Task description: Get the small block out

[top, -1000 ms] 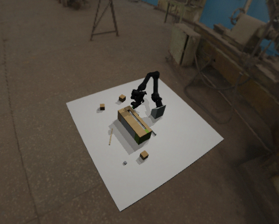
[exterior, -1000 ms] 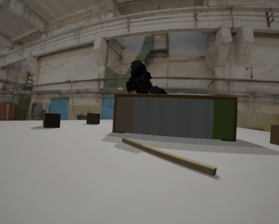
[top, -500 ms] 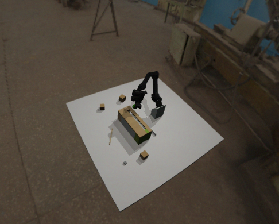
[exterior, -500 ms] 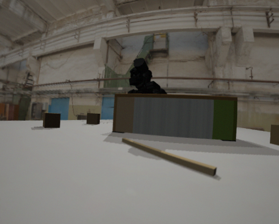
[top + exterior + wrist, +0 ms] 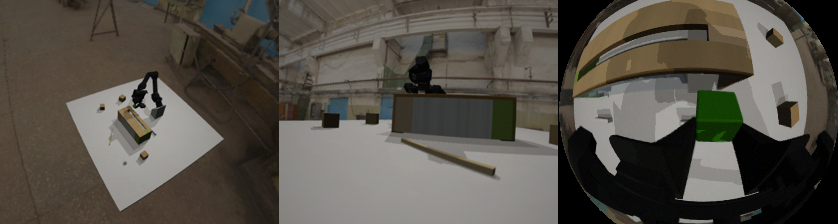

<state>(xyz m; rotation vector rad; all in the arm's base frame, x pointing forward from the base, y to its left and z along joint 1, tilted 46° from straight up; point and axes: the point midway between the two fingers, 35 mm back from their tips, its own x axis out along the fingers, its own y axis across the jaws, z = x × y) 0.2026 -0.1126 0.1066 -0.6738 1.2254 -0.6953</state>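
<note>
My gripper tip is 10 mm short of the green block and 10 mm below it. From my gripper tip the other things lie so: tiny grey piece (440 mm ahead, 390 mm to the left, 110 mm below); box (90 mm ahead, 140 mm to the left, 50 mm below).
</note>
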